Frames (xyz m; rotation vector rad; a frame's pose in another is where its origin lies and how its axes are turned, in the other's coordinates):
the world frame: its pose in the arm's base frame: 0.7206 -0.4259 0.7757 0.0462 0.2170 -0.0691
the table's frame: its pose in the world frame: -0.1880 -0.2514 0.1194 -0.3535 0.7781 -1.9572
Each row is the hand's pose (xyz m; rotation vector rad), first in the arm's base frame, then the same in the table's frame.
Working: the arm's base frame: its pose in the table's frame: -0.2513 0.2359 -1.2166 0.5235 -0.9845 1.9830

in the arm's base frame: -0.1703 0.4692 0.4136 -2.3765 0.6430 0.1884
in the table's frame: -0.5443 -0.3378 -1.2884 -1.3749 -1.9523 -0.0366
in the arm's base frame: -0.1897 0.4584 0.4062 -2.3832 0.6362 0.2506
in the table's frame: -0.5245 -0.3380 -1.3009 -1.4099 -1.9850 -0.0234
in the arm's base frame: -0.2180 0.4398 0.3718 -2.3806 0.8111 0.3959
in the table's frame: -0.4933 -0.3184 -1.3320 -1.6186 -1.9146 0.0187
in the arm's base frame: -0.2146 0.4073 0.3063 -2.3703 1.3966 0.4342
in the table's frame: -0.4683 -0.2535 -1.3549 -2.0097 -1.4628 -0.0558
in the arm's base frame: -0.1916 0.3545 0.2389 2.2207 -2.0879 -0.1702
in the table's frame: -0.4375 -0.1704 -1.3569 -2.2630 -0.7284 -0.3986
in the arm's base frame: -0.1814 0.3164 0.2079 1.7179 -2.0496 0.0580
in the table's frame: -0.4117 -0.1277 -1.3519 -2.3187 -0.2237 -0.7316
